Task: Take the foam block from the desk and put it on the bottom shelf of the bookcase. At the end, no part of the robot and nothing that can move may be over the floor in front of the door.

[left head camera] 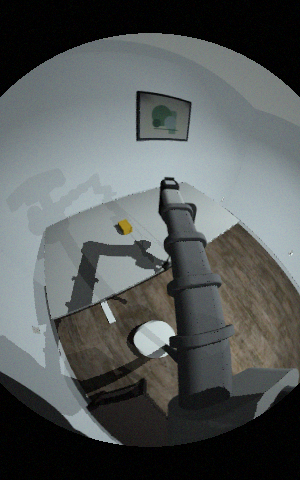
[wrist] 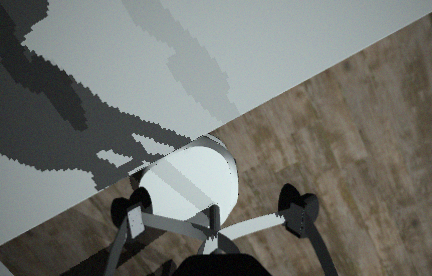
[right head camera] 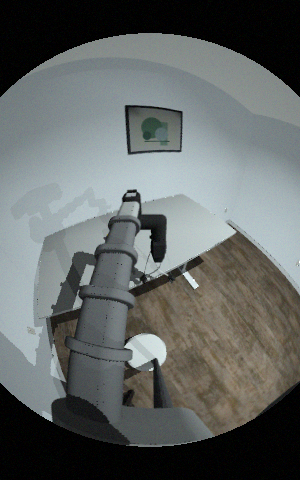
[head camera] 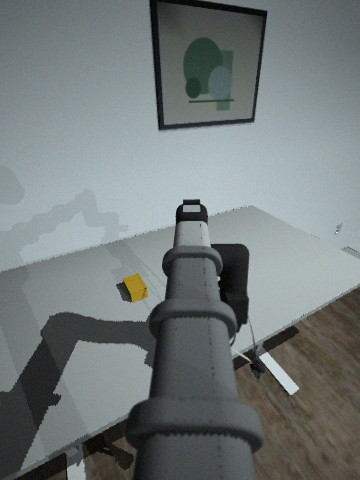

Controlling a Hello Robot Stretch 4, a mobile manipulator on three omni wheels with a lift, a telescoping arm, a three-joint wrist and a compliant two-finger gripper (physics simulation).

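Seen in the pictures: gripper, fingertip midpoint: (wrist: pixel 215 202) (right head camera: pixel 157 281); robot's base, link origin: (left head camera: pixel 153 338) (right head camera: pixel 145 350).
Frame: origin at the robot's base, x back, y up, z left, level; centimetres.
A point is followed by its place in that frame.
Note:
The yellow foam block (head camera: pixel 135 287) @[z 19.8, x -67.6, y 96.7 cm] (left head camera: pixel 125 227) @[z 19.5, x -66.7, y 96.7 cm] lies on the pale desk (head camera: pixel 295 260) @[z -44.8, x -89.0, y 92.3 cm] (left head camera: pixel 215 210) @[z -54.7, x -93.4, y 92.3 cm] (right head camera: pixel 200 217) @[z -47.3, x -99.2, y 92.2 cm] (wrist: pixel 325 40) @[z -18.5, x -52.9, y 92.2 cm], left of my arm in the head camera view. In the right head camera view my arm hides nearly all of the block, and it does not show in the wrist view. My gripper (right head camera: pixel 158 278) @[z -8.9, x -38.9, y 95.3 cm] (wrist: pixel 215 202) @[z -8.9, x -38.9, y 95.3 cm] is open, its fingertips wide apart with no thing between them. It points down by the desk's front edge, over the floor side in the wrist view, away from the block. The bookcase and the door cannot be made out.
A white round disc (left head camera: pixel 154 339) @[z 0.3, x 0.3, y 18.7 cm] (right head camera: pixel 146 351) @[z -1.8, x -0.7, y 18.6 cm] (wrist: pixel 192 182) @[z -1.2, x -4.2, y 18.7 cm], seemingly part of my base, is below the arm. A white desk foot (head camera: pixel 280 374) (right head camera: pixel 190 279) stands on the wooden floor (head camera: pixel 330 360) @[z -95.7, x -99.7, y -2.8 cm]. A dark, unclear shape (left head camera: pixel 125 415) @[z 26.6, x 77.2, y 42.2 cm] is at lower left. A framed picture (head camera: pixel 208 70) @[z -8.1, x -133.8, y 163.4 cm] hangs behind the desk.

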